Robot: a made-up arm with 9 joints. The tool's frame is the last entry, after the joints. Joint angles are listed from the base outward.
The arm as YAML. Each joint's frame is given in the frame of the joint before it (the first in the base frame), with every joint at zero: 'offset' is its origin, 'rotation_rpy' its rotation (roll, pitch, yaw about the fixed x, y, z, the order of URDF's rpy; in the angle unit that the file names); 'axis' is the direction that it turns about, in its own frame. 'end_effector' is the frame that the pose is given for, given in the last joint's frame.
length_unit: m
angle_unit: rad
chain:
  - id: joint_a
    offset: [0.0, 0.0, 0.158]
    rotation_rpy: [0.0, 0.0, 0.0]
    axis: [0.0, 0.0, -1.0]
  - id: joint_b
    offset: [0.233, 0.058, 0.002]
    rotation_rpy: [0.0, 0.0, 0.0]
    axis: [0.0, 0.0, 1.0]
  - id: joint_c
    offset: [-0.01, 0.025, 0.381]
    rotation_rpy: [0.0, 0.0, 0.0]
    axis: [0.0, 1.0, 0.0]
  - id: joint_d
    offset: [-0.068, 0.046, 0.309]
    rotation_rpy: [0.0, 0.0, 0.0]
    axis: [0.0, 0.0, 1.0]
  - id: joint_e
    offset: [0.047, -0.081, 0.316]
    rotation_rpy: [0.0, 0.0, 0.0]
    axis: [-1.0, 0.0, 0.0]
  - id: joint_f
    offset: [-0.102, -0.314, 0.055]
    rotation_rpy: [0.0, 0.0, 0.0]
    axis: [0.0, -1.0, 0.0]
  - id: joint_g
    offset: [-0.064, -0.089, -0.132]
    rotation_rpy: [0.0, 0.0, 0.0]
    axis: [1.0, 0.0, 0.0]
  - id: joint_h
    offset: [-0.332, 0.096, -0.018]
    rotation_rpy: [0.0, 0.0, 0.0]
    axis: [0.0, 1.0, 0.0]
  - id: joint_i
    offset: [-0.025, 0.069, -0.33]
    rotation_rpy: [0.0, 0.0, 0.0]
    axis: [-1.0, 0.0, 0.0]
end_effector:
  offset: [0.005, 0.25, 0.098]
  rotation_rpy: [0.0, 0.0, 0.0]
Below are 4 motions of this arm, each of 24 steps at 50 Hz.
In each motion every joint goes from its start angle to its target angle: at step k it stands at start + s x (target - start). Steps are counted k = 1, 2, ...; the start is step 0. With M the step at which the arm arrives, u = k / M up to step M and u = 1 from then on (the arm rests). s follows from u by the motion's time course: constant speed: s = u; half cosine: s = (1 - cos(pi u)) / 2; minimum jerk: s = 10 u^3 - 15 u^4 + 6 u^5.
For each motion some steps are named. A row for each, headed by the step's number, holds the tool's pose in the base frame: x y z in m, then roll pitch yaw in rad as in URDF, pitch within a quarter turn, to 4 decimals.
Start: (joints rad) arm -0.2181 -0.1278 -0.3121 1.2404 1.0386 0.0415 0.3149 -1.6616 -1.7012
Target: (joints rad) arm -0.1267 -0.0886 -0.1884 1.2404 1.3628 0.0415 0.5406 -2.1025 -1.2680
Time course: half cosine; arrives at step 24
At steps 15, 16, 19, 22, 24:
15: 0.0463 -0.2738 1.4175 -0.4843 -0.4781 -2.8733
16: 0.0406 -0.2724 1.4158 -0.5202 -0.4724 -2.8501
19: 0.0263 -0.2682 1.4113 -0.6095 -0.4572 -2.7926
22: 0.0178 -0.2653 1.4085 -0.6615 -0.4477 -2.7591
24: 0.0161 -0.2646 1.4079 -0.6718 -0.4457 -2.7526

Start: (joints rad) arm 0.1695 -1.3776 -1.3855 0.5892 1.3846 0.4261 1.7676 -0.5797 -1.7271
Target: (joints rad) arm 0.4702 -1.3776 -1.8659 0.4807 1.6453 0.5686 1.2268 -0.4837 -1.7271
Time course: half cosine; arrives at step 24
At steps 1, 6, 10, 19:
1: -0.1537 0.9272 0.5160 0.2453 -0.7520 0.6987
6: -0.1109 0.9310 0.4550 0.1059 -0.6456 0.6661
10: -0.0439 0.9270 0.3605 -0.1009 -0.4886 0.5812
19: 0.1043 0.8746 0.1455 -0.5889 -0.2034 0.2781

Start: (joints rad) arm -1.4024 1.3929 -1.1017 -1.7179 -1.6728 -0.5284 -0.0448 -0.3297 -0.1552
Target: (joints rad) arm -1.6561 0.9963 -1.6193 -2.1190 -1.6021 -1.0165 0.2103 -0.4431 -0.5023
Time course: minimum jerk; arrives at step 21
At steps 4, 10, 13, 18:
4: 0.3006 -0.5248 0.8038 2.9387 -0.0573 1.2093
10: 0.2709 -0.5619 0.6134 -2.9306 -0.0399 1.1702
13: 0.2229 -0.5729 0.4940 -2.6664 -0.0348 1.1574
18: 0.1551 -0.5723 0.3816 -2.4004 -0.0384 1.1524

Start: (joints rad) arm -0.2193 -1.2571 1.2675 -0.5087 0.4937 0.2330 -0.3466 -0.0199 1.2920
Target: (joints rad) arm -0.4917 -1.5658 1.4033 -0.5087 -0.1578 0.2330 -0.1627 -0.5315 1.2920
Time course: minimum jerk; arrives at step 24
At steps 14, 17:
14: -0.0217 0.1857 0.8434 -2.1237 0.7103 -1.4773
17: 0.0559 0.2010 0.7589 -2.0012 0.6058 -1.4912

